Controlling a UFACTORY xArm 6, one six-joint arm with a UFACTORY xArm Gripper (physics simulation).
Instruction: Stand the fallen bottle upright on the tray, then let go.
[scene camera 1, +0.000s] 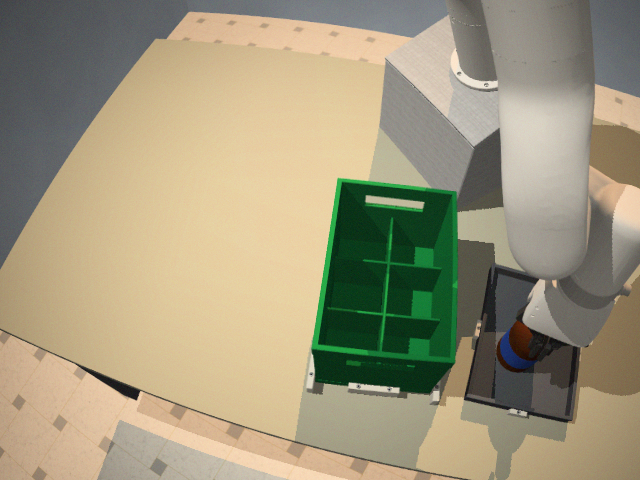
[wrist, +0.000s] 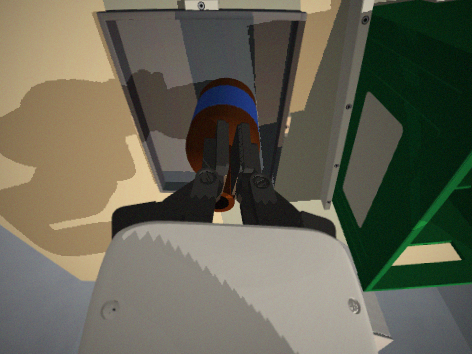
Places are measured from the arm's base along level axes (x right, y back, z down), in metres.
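Pixels of known places: gripper, fingertip midpoint: (scene camera 1: 536, 351) (wrist: 229, 137); arm's base, link origin: (scene camera 1: 485, 64).
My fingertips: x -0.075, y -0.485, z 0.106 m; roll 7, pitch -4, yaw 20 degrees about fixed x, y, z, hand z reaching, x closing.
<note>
Ahead of a thing's pixels: the offset from my fingertips to its middle.
The brown bottle {dz +0.057, dx -0.017, dy +0.044 m} (scene camera 1: 518, 348) (wrist: 223, 105) with a blue band is in the dark tray {dz +0.126, dx -0.042, dy +0.062 m} (scene camera 1: 483, 356) (wrist: 301, 45). Its base is down and its neck rises toward the gripper. I cannot tell whether it is fully upright. My gripper (scene camera 1: 538, 352) (wrist: 229, 137) is shut, its fingers close together with nothing gripped between them. In the wrist view the fingers cover part of the bottle's body and neck, and the open mouth shows near the palm. In the scene view the arm hides the upper bottle.
A green divided crate {dz +0.052, dx +0.224, dy +0.102 m} (scene camera 1: 448, 273) (wrist: 430, 60) stands left of the tray in the scene view and right of it in the wrist view. Small pale brackets sit by the crate and tray. The grey arm pedestal (scene camera 1: 423, 113) stands behind. The arm hangs over the tray's back right.
</note>
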